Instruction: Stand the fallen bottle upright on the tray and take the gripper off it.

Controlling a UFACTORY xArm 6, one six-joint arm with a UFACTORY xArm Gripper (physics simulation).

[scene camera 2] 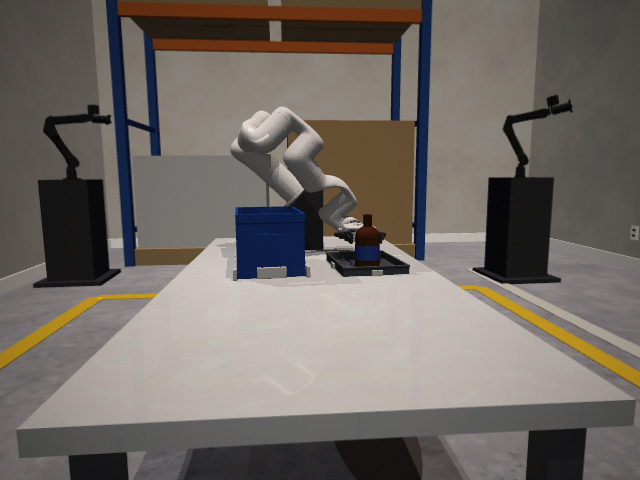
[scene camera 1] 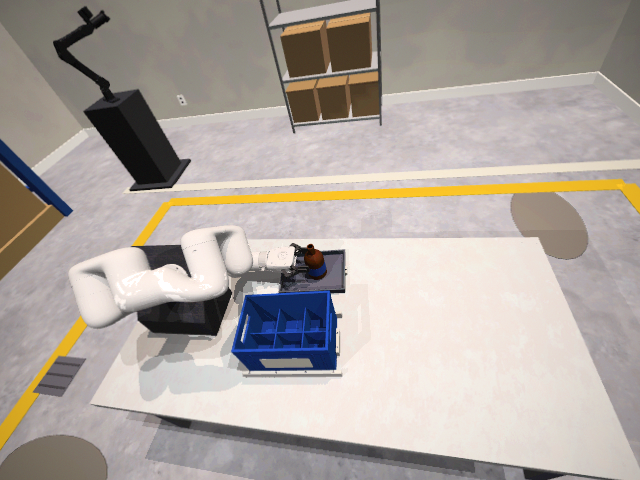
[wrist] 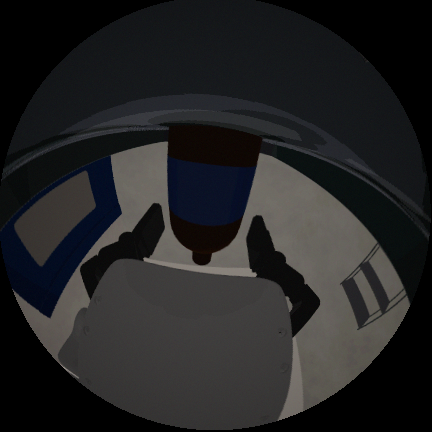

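Pixels of known places: gripper, between the fingertips: point(scene camera 2: 366, 238) point(scene camera 1: 310, 259) point(wrist: 205, 221); arm's base, origin of its link: point(scene camera 2: 297, 195).
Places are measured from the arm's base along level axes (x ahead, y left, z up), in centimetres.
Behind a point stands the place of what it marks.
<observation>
The brown bottle point(scene camera 1: 313, 262) {x 45.6, y 14.3, z -9.1 cm} point(scene camera 2: 367, 253) {x 48.6, y 16.7, z -14.9 cm} point(wrist: 210, 190) {x 41.3, y 17.8, z -15.5 cm} with a blue label stands upright, its base on the dark tray point(scene camera 1: 334, 280) {x 51.9, y 13.4, z -19.4 cm} point(scene camera 2: 395, 269) {x 55.6, y 23.1, z -18.4 cm} point(wrist: 210, 60). My gripper point(scene camera 1: 303, 260) {x 43.5, y 17.6, z -11.3 cm} point(scene camera 2: 361, 236) {x 43.5, y 17.6, z -11.3 cm} point(wrist: 205, 221) {x 43.5, y 17.6, z -11.3 cm} is open, low over the tray on the arm's side of the bottle. In the wrist view the bottle's shoulder shows between the spread fingertips, with a gap on each side. In scene camera 2 the bottle hides the middle of the gripper.
A blue crate point(scene camera 1: 281, 357) {x 41.0, y -21.4, z -7.0 cm} point(scene camera 2: 269, 248) {x 54.4, y -11.8, z -11.8 cm} point(wrist: 107, 200) {x 51.0, y -2.3, z -7.3 cm} with compartments stands on the white table point(scene camera 1: 454, 335) {x 91.4, y -7.5, z -19.9 cm} point(scene camera 2: 310, 330) {x 97.9, y -5.2, z -19.9 cm}, close beside the tray. The black arm base point(scene camera 1: 180, 315) {x 1.6, y -8.0, z -8.5 cm} is at the table's far end in scene camera 2.
</observation>
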